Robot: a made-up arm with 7 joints. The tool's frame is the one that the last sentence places.
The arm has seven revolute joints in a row. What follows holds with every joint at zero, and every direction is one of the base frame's.
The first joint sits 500 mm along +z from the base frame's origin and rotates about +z.
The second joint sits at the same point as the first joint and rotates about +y.
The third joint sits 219 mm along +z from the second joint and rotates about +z.
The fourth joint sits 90 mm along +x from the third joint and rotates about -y.
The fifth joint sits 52 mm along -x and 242 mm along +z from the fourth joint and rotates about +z.
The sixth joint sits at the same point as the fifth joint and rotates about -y.
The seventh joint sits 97 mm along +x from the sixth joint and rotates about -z.
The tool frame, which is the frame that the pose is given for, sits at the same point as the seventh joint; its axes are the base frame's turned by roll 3.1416, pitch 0 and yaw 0 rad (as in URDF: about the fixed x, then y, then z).
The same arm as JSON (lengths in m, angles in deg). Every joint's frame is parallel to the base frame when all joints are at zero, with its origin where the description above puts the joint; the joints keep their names.
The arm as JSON. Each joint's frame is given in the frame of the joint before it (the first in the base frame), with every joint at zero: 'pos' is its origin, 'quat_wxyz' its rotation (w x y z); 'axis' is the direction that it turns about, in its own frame. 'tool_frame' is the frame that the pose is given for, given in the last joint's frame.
{"length_unit": "m", "angle_unit": "deg", "joints": [
  {"joint": "joint 1", "pos": [0.0, 0.0, 0.5], "quat_wxyz": [1.0, 0.0, 0.0, 0.0], "axis": "+z"},
  {"joint": "joint 2", "pos": [0.0, 0.0, 0.0], "quat_wxyz": [1.0, 0.0, 0.0, 0.0], "axis": "+y"},
  {"joint": "joint 3", "pos": [0.0, 0.0, 0.219], "quat_wxyz": [1.0, 0.0, 0.0, 0.0], "axis": "+z"},
  {"joint": "joint 4", "pos": [0.09, 0.0, 0.0], "quat_wxyz": [1.0, 0.0, 0.0, 0.0], "axis": "-y"},
  {"joint": "joint 5", "pos": [-0.052, 0.0, 0.242], "quat_wxyz": [1.0, 0.0, 0.0, 0.0], "axis": "+z"},
  {"joint": "joint 6", "pos": [0.0, 0.0, 0.0], "quat_wxyz": [1.0, 0.0, 0.0, 0.0], "axis": "-y"},
  {"joint": "joint 7", "pos": [0.097, 0.0, 0.0], "quat_wxyz": [1.0, 0.0, 0.0, 0.0], "axis": "-z"}
], "tool_frame": {"pos": [0.0, 0.0, 0.0], "quat_wxyz": [0.000004, -1.0, 0.0, 0.0]}}

